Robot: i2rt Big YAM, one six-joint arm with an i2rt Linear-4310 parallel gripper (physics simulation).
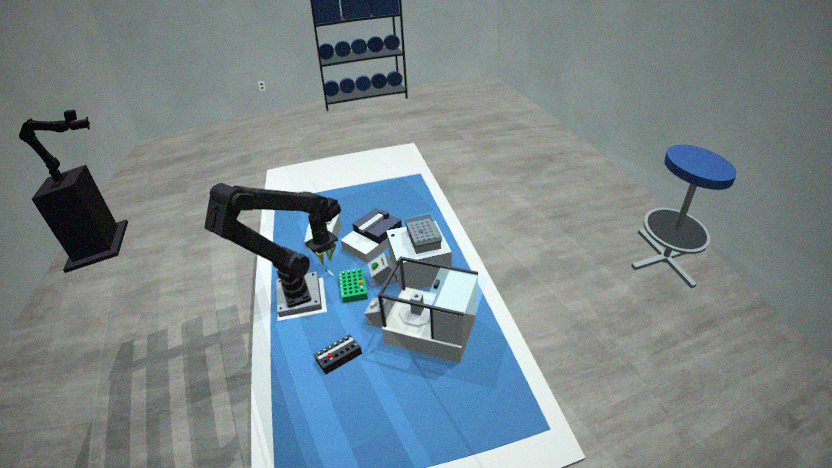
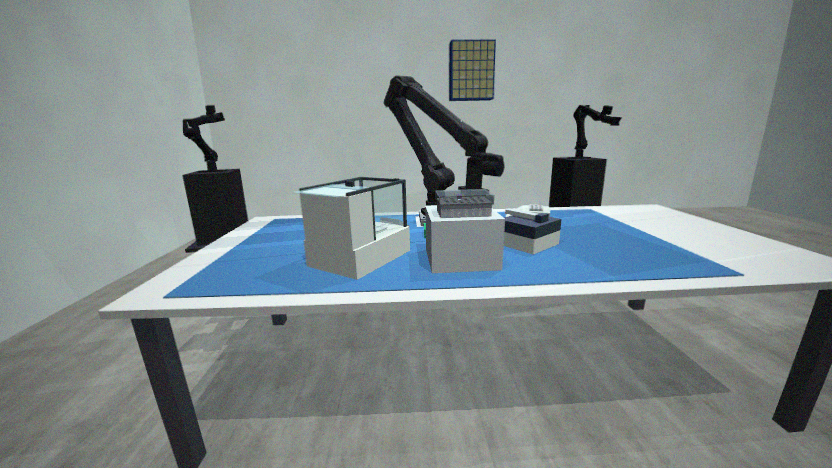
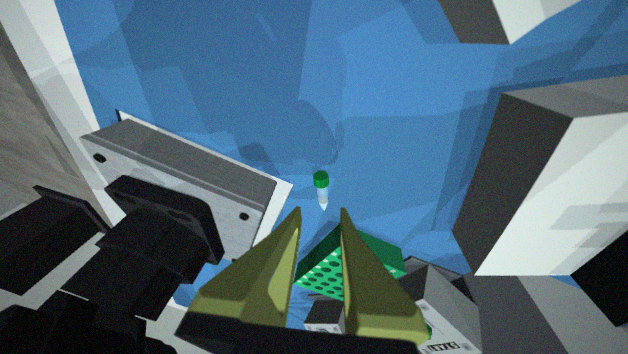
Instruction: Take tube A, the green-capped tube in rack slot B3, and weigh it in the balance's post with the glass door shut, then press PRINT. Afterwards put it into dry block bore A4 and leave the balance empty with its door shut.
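Frame: origin at the arm's base, x back, y down, z right, level; metres.
Where they show: gripper, between the fingertips: (image 1: 326, 262) (image 3: 320, 213); arm's base, origin of its link: (image 1: 296, 292) (image 3: 181, 222).
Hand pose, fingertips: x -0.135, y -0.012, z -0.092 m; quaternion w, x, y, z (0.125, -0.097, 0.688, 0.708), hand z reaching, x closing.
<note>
Things, the pixels of their centre, and the offset from my fingertips. "spot": a spot on its surface instead.
- green rack, middle of its body: (image 3: 342, 268) (image 1: 353, 285) dx -0.062, dy +0.029, dz +0.128 m
- green-capped tube, middle of its body: (image 3: 322, 194) (image 1: 329, 272) dx -0.002, dy +0.038, dz +0.017 m
- white box, middle of its body: (image 2: 458, 222) (image 1: 406, 252) dx -0.263, dy -0.051, dz +0.137 m
- small grey box, a spot on its surface: (image 1: 374, 312) spot: dx -0.079, dy -0.025, dz +0.325 m
- black strip block, middle of its body: (image 1: 337, 352) dx +0.070, dy +0.020, dz +0.393 m
- navy-topped device, middle of its body: (image 2: 519, 226) (image 1: 371, 232) dx -0.205, dy -0.007, dz -0.083 m
My gripper (image 1: 326, 261) (image 3: 320, 213) points down beside the green rack (image 1: 352, 285) (image 3: 382, 246), its fingers partly open with nothing between them. The green-capped tube (image 1: 328, 271) (image 3: 321, 191) is beyond the fingertips and apart from them, cap and pale pointed body visible; whether it touches the mat is unclear. Slot B3 cannot be read. The balance (image 1: 421, 344) (image 2: 331, 232) has glass walls; its post (image 1: 416, 302) looks empty, and the door's position is unclear. A grey block with bores (image 1: 422, 231) (image 2: 464, 203) sits on a white box (image 1: 395, 235) (image 2: 465, 244).
The arm's base plate (image 1: 299, 299) (image 3: 185, 162) is left of the rack. A green-button box (image 1: 379, 268) (image 3: 445, 320) stands at its right. A small grey box (image 1: 374, 312) adjoins the balance. A black strip block (image 1: 338, 356) lies in front; a navy-topped device (image 1: 378, 225) (image 2: 532, 227) stands behind.
</note>
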